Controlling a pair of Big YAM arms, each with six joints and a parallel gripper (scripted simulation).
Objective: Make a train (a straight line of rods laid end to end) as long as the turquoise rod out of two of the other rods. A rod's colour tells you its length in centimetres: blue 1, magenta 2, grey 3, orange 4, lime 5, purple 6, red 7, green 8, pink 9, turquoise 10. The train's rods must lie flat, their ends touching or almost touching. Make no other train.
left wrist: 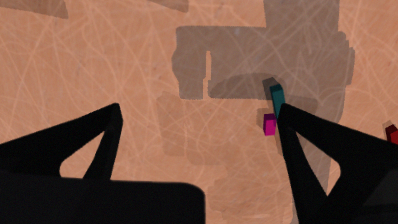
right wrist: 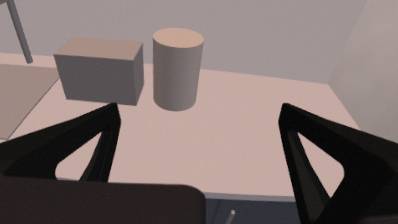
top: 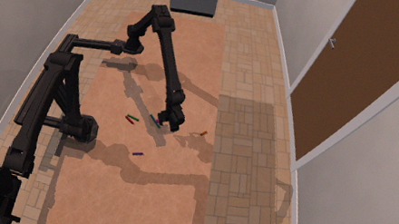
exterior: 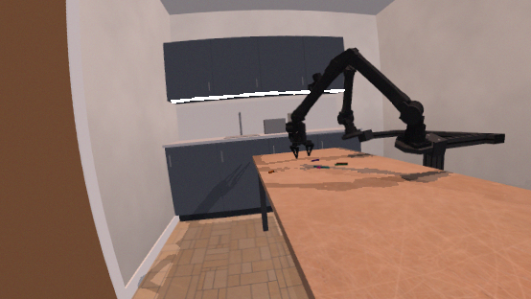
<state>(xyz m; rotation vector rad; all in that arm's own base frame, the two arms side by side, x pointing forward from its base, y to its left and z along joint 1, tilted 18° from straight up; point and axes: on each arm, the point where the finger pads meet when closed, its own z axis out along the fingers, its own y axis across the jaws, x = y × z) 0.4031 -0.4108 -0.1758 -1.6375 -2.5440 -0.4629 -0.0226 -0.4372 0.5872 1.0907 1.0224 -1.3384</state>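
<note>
My left gripper is now 200 mm short of the orange rod, 30 mm to the right of it and 70 mm above it. Round my left hand: red rod (260 mm behind, 30 mm to the right, 70 mm below); then green rod (240 mm behind, 70 mm below); then turquoise rod (110 mm behind, 20 mm to the left, 70 mm below).
</note>
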